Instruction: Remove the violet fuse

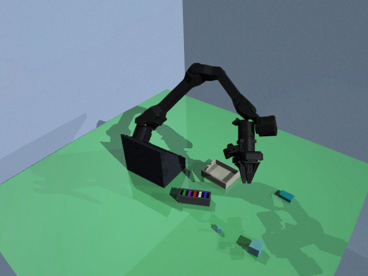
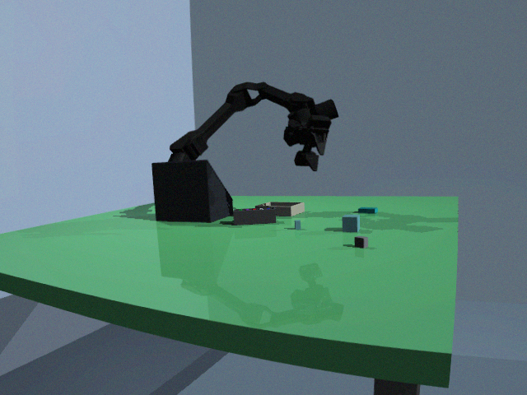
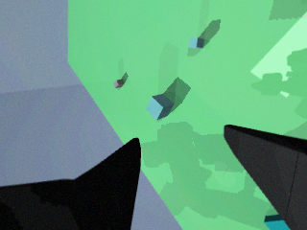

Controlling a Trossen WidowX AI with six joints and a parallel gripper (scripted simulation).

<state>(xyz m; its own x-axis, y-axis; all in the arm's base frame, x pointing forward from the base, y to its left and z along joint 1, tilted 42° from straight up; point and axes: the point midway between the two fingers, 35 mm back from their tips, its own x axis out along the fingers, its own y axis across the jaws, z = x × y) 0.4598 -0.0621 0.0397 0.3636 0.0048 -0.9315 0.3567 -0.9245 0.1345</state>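
Now: the violet fuse 21 cm behind my gripper tip, 2 cm to the right of it and 14 cm below it. Also, from my gripper tip: light blue cube 10 cm ahead, 12 cm to the right, 15 cm below; then red fuse 19 cm behind, 1 cm to the right, 14 cm below; then small grey-blue block 4 cm behind, 10 cm to the right, 15 cm below.
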